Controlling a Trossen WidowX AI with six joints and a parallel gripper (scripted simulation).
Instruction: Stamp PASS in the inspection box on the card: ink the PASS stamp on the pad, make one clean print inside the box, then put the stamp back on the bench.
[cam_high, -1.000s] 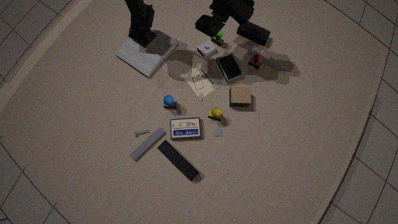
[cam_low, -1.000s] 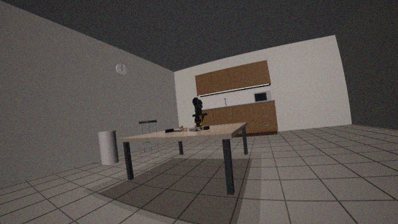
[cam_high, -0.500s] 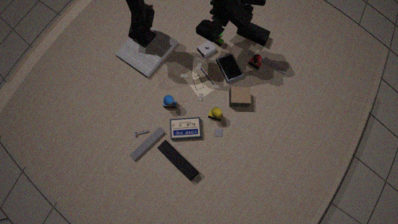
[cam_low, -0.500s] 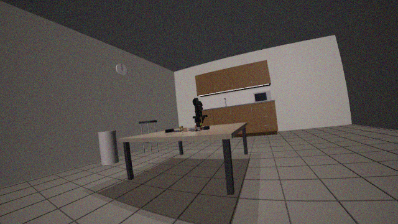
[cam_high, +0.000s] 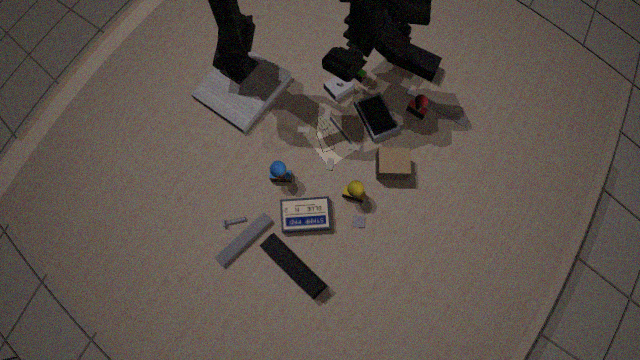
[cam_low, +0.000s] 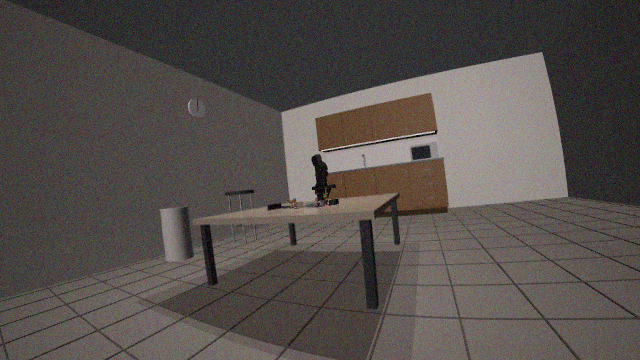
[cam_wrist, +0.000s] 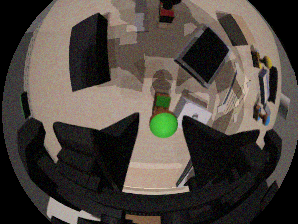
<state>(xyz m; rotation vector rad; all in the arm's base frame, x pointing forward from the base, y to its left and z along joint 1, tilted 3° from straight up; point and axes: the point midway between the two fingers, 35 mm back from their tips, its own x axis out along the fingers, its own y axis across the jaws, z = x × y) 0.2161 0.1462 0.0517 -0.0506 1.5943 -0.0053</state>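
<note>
My gripper tip is now 30 mm above the green-knobbed stamp. Also, from my gripper tip: grey block 10 mm behind, 50 mm to the right, 30 mm below; black ink pad 90 mm ahead, 60 mm to the right, 40 mm below; black block 80 mm ahead, 110 mm to the left, 30 mm below.
</note>
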